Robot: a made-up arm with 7 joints.
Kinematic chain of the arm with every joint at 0, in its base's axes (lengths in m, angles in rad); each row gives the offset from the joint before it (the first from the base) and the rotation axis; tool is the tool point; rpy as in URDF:
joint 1: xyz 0 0 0.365 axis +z
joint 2: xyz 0 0 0 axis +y
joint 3: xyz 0 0 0.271 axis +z
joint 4: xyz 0.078 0 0 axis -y
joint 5: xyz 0.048 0 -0.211 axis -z
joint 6: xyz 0 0 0 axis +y
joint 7: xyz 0.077 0 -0.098 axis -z
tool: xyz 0 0 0 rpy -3.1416 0 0
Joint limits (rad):
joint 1: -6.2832..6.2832
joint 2: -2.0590..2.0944
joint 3: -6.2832..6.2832
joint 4: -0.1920..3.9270
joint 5: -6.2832..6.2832
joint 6: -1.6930..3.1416
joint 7: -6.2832..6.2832
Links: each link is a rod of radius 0.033 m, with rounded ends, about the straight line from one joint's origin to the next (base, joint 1, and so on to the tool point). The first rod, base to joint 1, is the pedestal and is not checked.
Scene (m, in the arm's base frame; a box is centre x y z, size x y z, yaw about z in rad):
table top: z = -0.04
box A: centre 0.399 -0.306 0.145 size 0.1 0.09 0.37 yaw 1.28
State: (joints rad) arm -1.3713 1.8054 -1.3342 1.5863 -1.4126 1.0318 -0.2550
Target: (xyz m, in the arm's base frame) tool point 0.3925 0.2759 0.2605
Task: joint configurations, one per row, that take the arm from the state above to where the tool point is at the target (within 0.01 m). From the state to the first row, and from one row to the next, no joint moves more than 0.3 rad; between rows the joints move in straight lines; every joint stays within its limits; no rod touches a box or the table.
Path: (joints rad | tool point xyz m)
1: -1.1229 1.5629 -1.0426 1.4012 -1.5383 0.9977 -0.2775 | -0.2238 -0.3991 0.1955
2: -0.8744 1.3204 -0.7510 1.2162 -1.6640 0.9635 -0.3001 | -0.0624 -0.3982 0.1526
3: -0.6260 1.0779 -0.4594 1.0311 -1.7898 0.9294 -0.3226 | 0.1164 -0.3329 0.1390
4: -0.3953 1.0123 -0.2638 1.1208 -1.7026 0.8270 -0.3057 | 0.2732 -0.2479 0.1320
5: -0.1647 0.9467 -0.0681 1.2105 -1.6155 0.7246 -0.2888 | 0.3876 -0.1000 0.1500
6: 0.0660 0.8811 0.1275 1.3002 -1.5283 0.6223 -0.2719 | 0.4319 0.0867 0.1935
7: 0.2966 0.8155 0.3231 1.3899 -1.4412 0.5199 -0.2550 | 0.3925 0.2759 0.2605

